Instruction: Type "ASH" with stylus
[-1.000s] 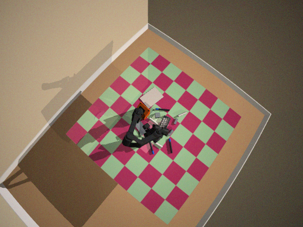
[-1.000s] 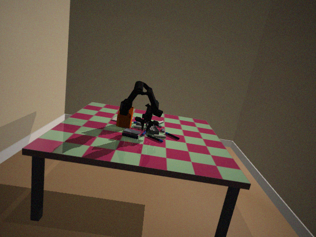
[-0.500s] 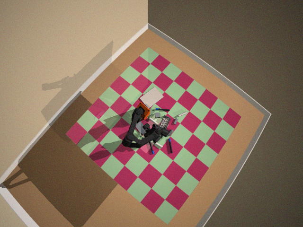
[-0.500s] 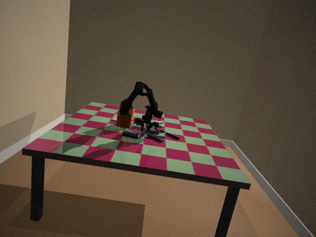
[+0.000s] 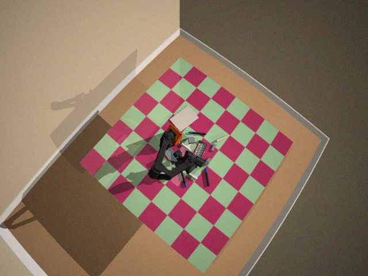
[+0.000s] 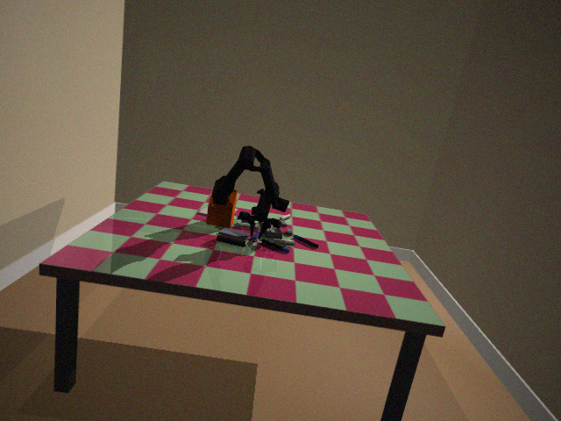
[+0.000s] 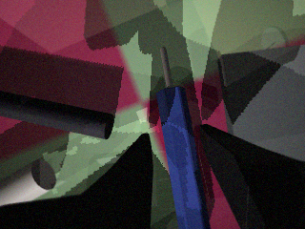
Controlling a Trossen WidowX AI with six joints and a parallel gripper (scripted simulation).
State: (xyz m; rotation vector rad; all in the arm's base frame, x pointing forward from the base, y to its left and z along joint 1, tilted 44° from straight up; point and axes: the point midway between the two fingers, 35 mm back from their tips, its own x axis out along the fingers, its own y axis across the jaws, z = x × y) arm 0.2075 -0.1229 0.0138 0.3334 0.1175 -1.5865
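Right now the A key is 60 mm ahead of my gripper tip, 110 mm to the left of it and 10 mm above it. The rest, counted from my gripper tip: thin grey tip: 10 mm behind, 50 mm to the right; blue stylus: 10 mm to the right; grey box: 90 mm behind, 10 mm to the left.
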